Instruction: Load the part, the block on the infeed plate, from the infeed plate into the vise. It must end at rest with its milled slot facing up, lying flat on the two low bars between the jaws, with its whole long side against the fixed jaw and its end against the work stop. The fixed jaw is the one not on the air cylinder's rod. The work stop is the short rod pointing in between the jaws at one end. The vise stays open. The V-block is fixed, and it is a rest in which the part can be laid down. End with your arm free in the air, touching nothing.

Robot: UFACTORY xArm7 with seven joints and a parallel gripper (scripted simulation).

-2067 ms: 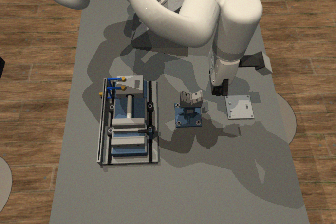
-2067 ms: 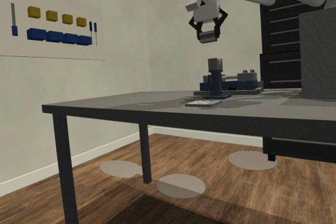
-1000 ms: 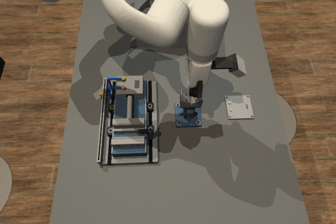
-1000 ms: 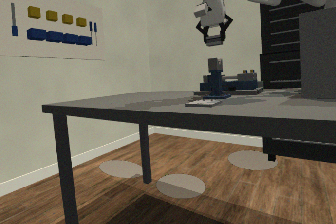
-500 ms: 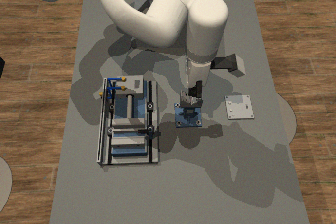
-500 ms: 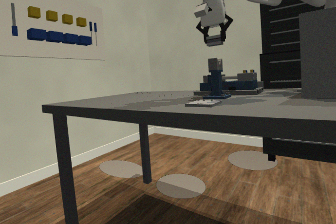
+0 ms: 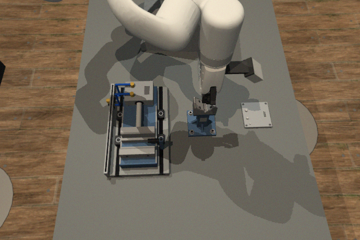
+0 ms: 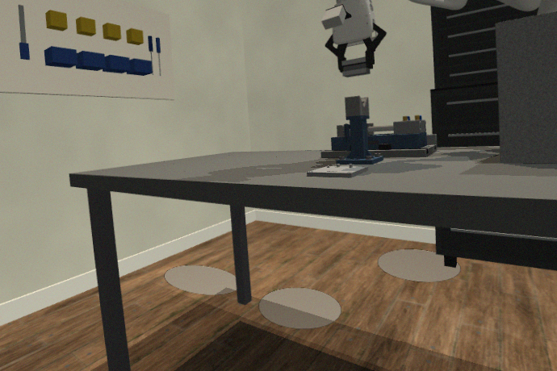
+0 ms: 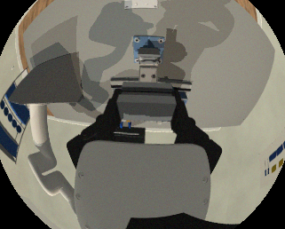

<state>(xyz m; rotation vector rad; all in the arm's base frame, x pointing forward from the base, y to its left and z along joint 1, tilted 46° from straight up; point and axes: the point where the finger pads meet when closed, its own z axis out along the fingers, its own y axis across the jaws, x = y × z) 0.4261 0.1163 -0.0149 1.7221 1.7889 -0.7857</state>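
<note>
The part is 1 cm to the left of my hand and 1 cm below it. The rest, counted from my hand: V-block post 19 cm below; then cylinder rod 20 cm to the right, 17 cm below, 1 cm ahead; then work stop 15 cm to the right, 15 cm below, 9 cm ahead.
</note>
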